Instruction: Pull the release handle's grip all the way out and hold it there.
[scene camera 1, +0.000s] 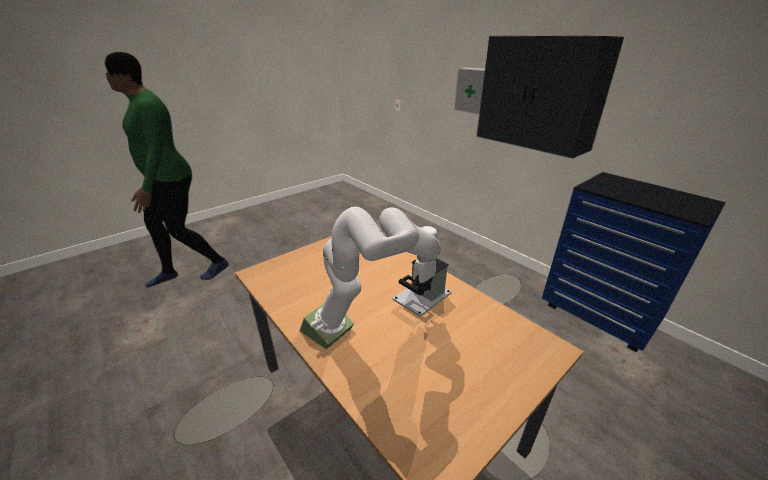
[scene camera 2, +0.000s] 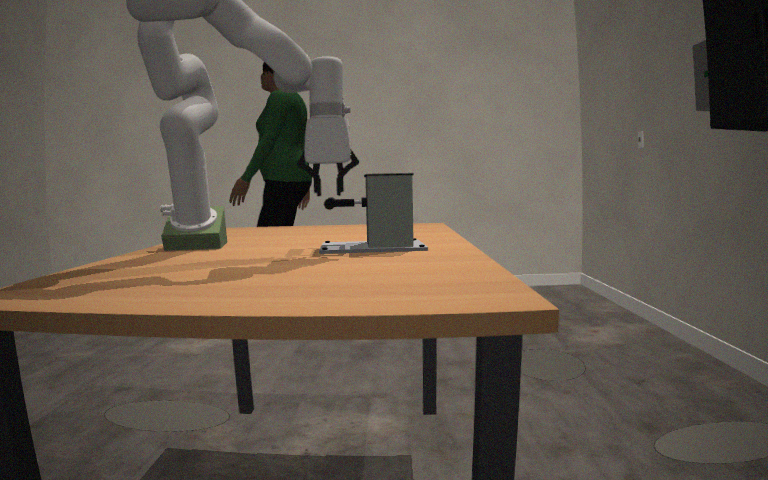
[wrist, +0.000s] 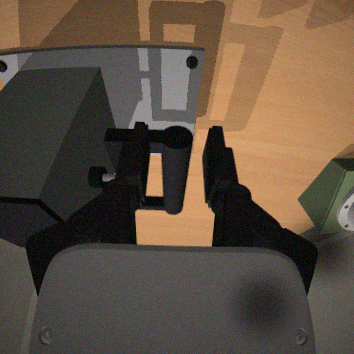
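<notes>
The release handle is a black U-shaped pull with a round grip bar (scene camera 1: 406, 282) (scene camera 2: 331, 203) (wrist: 175, 175). It sticks out from the side of a grey-green box (scene camera 1: 438, 284) (scene camera 2: 389, 210) (wrist: 55, 125); a short silvery rod (scene camera 2: 357, 202) (wrist: 108, 177) shows between handle and box. My gripper (scene camera 1: 420, 286) (scene camera 2: 329, 193) (wrist: 177, 139) points down and is partly open, with nothing held. In scene camera 2 its fingertips are just above the grip bar, one to either side. In the wrist view the bar shows between the fingers, nearer the left one. Scene camera 1 hides most of the fingers.
The box stands on a light metal base plate (scene camera 1: 403, 298) (scene camera 2: 339, 247) (wrist: 175, 95) on the wooden table (scene camera 1: 498, 339) (scene camera 2: 271, 294) (wrist: 270, 165). The arm's green base block (scene camera 1: 323, 336) (scene camera 2: 192, 240) (wrist: 325, 190) is opposite. A person in green (scene camera 1: 150, 130) (scene camera 2: 280, 135) is beyond the table.
</notes>
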